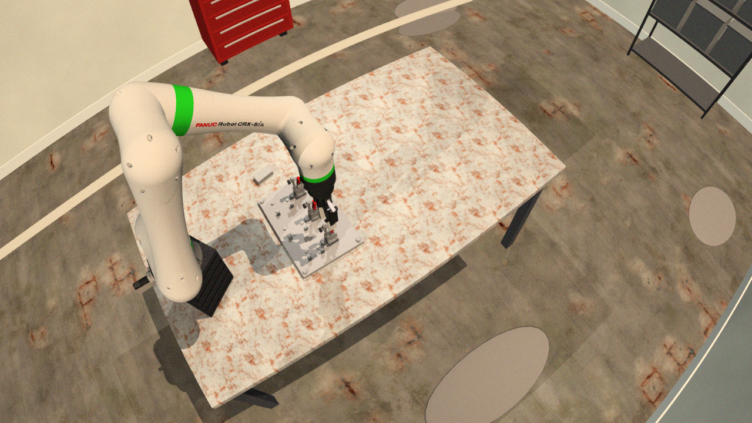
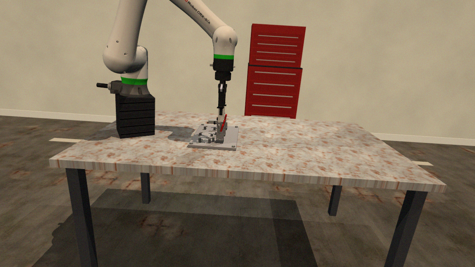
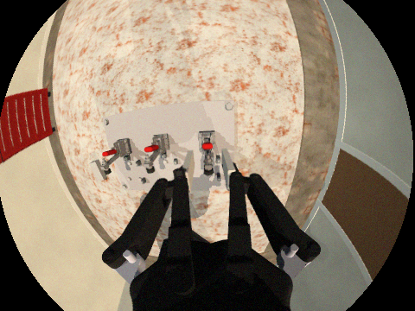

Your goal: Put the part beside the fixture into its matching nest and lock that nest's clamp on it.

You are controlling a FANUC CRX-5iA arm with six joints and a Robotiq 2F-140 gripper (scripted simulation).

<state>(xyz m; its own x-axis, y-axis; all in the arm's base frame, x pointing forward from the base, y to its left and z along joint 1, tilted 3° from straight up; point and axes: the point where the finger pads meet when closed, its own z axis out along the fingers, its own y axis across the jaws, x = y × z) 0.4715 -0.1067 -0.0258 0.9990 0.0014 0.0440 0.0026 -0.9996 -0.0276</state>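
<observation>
Now: hand 8 cm past the grey block, 38 cm to the right of it and 15 cm above it. From my hand the other things lie so: plate: 3 cm behind, 11 cm to the left, 16 cm below.
</observation>
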